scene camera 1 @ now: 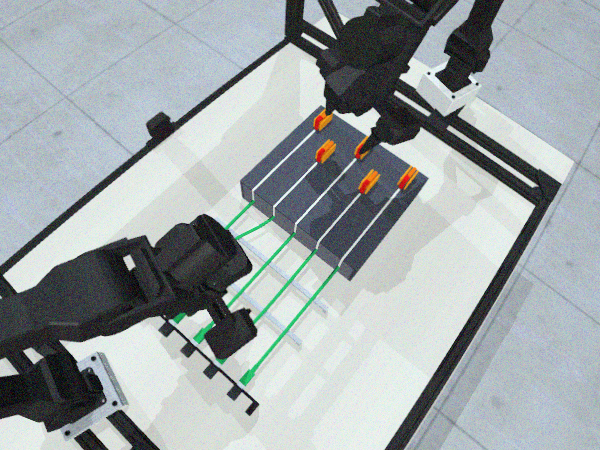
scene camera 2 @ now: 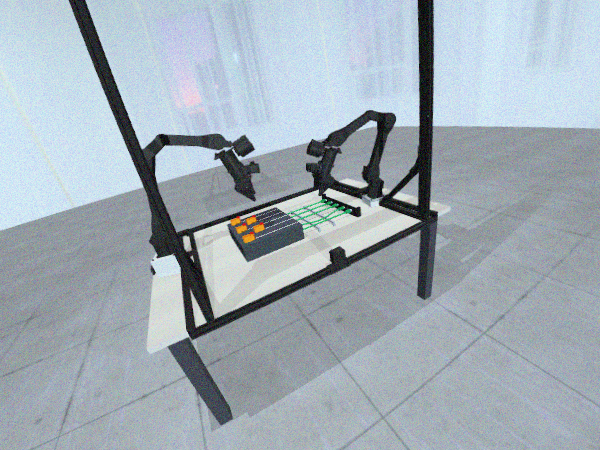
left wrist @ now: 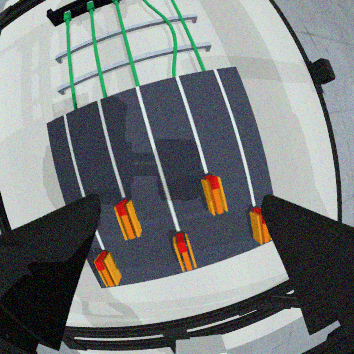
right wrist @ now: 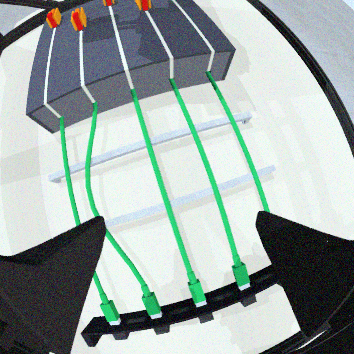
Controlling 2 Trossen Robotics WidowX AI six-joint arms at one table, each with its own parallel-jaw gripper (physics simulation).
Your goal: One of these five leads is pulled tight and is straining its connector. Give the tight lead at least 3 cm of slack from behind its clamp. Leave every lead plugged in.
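Frame: origin at the left arm's base, x left, y back, z up, level; centimetres.
Seen in the pictures: left gripper, fingertip midpoint: (scene camera 1: 343,133) (scene camera 2: 254,197) (left wrist: 183,203); right gripper, fingertip midpoint: (scene camera 1: 233,286) (scene camera 2: 316,193) (right wrist: 182,222); left arm's base at its link origin: (scene camera 1: 452,79) (scene camera 2: 166,252); right arm's base at its link origin: (scene camera 1: 81,394) (scene camera 2: 375,196).
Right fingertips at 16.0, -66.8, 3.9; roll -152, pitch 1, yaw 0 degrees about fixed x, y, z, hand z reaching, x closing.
Offsets run from my right fingertips to a thing's top centre, as dx, dy, dz. "spot": to the spot under its first point.
Five leads, white over the dark block (scene camera 1: 282,177) (right wrist: 136,32) and green beyond it, each run from an orange clamp with a red front to the black connector strip (left wrist: 79,11) (right wrist: 177,307). The middle lead @[spot: -2.6, +6.4, -8.9] (left wrist: 127,47) (right wrist: 165,192) looks straight; a neighbouring lead @[spot: -10.4, +6.2, -8.9] (left wrist: 175,45) (right wrist: 89,180) bows loosely. The middle clamp @[-11.0, +34.8, -1.9] (left wrist: 184,250) sits between the fingertips' lines of view. My left gripper (scene camera 1: 345,131) (left wrist: 183,203) is open and empty above the clamp end. My right gripper (right wrist: 182,222) (scene camera 2: 321,194) is open and empty over the connector end. One connector is hidden by a right finger.
Two pale rails (right wrist: 200,129) (right wrist: 240,180) lie crosswise under the green leads, between block and strip. Other clamps (left wrist: 128,220) (left wrist: 215,195) (left wrist: 107,269) stand on the block. A black frame (scene camera 2: 275,296) edges the table. The right arm covers part of the leads in scene camera 1.
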